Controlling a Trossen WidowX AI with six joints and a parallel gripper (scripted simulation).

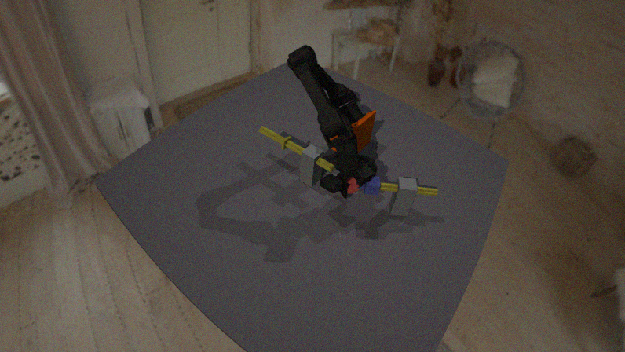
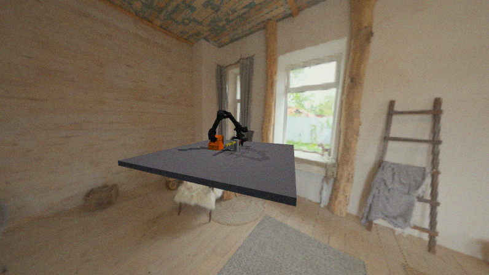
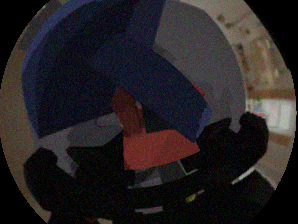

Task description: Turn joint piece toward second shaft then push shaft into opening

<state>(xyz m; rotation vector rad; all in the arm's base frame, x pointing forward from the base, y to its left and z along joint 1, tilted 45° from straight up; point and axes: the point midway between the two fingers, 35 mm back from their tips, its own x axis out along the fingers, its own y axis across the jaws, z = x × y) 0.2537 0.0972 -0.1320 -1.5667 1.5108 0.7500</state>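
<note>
The red joint piece is 5 cm above my gripper tip.
</note>
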